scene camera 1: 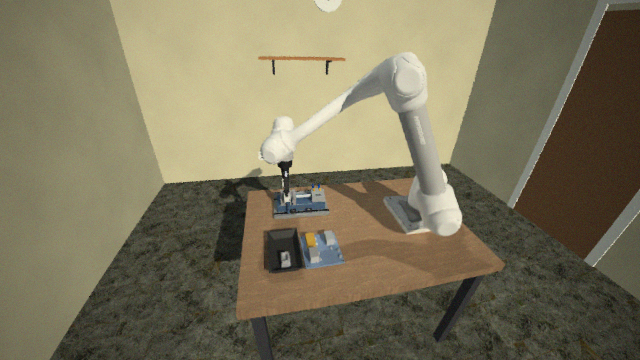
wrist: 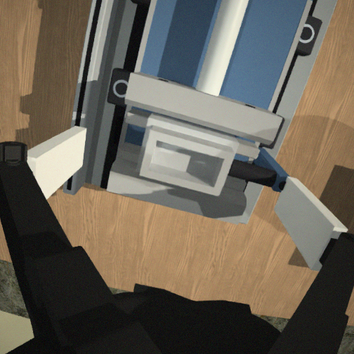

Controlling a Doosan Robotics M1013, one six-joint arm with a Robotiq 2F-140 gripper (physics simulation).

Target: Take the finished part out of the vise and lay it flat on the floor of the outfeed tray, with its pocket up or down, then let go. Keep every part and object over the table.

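Pixels of known places: gripper, fingertip midpoint: [scene camera 1: 286,194]; arm's base, origin of the base link: [scene camera 1: 418,211].
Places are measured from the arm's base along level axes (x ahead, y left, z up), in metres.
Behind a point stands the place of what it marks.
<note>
The finished part, a light grey block [wrist: 170,155] with its rectangular pocket facing up, sits in the vise [scene camera 1: 300,204] @(y -0.051, x 0.653, z 0.032 m) [wrist: 205,107] at its end, close beside the wide grey jaw. How firmly the jaws touch it cannot be told. My gripper [scene camera 1: 286,199] @(y -0.099, x 0.731, z 0.069 m) [wrist: 184,170] is open and empty above this end of the vise. Its two pale finger pads stand wide apart, left and right of the part in the wrist view. The black outfeed tray [scene camera 1: 283,234] @(y 0.142, x 0.735, z -0.002 m) stands nearer the front of the table and holds a light grey part [scene camera 1: 285,259] @(y 0.300, x 0.718, z 0.003 m) at its front end.
A black rod [wrist: 252,172] with a blue end juts out right of the part, toward the right finger. A blue plate [scene camera 1: 327,255] @(y 0.265, x 0.536, z -0.020 m) beside the tray bears an orange block [scene camera 1: 310,240] @(y 0.206, x 0.609, z 0.016 m) and two grey blocks. The table's left edge is near the vise and tray.
</note>
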